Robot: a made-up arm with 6 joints.
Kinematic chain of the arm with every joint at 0, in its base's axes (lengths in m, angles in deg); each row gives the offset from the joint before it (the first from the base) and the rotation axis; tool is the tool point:
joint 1: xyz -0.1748 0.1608 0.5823 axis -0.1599 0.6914 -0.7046
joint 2: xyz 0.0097 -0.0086 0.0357 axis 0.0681 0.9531 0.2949
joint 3: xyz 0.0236 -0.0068 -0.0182 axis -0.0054 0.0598 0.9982
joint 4: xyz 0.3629 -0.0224 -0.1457 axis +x
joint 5: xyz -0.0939 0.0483 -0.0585 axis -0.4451 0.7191 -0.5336
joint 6: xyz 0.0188 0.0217 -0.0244 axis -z
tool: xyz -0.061 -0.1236 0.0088
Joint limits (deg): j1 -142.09..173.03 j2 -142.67..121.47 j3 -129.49..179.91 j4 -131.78..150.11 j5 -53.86..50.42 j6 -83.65..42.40
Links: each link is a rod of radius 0.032 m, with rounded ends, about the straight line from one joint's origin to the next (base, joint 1, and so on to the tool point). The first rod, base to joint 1, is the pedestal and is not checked.
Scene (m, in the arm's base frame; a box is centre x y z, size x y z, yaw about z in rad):
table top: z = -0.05
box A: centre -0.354 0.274 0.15 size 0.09 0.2 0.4 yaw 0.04
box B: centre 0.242 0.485 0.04 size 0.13 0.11 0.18 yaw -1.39
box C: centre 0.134 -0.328 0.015 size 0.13 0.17 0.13 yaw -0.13
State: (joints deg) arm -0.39 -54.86 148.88 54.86 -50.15 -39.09
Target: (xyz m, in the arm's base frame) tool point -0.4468 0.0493 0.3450
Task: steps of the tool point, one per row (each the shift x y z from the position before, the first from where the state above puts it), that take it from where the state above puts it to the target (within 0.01 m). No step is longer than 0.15 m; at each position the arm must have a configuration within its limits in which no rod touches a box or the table.
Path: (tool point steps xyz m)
1: -0.0276 -0.0054 -0.0048
2: -0.0147 -0.0233 -0.0113
3: 0.0059 -0.0358 -0.0139
4: 0.0311 -0.0404 -0.0102
5: 0.0560 -0.0361 0.0015
6: 0.0751 -0.0231 0.0207
7: -0.0947 -0.0816 -0.0213
8: -0.1146 -0.0542 0.0114
9: -0.1175 -0.0221 0.0439
10: -0.1044 0.0098 0.0720
11: -0.0781 0.0375 0.0925
12: 0.0268 -0.0002 -0.0424
13: 0.0331 0.0034 -0.0393

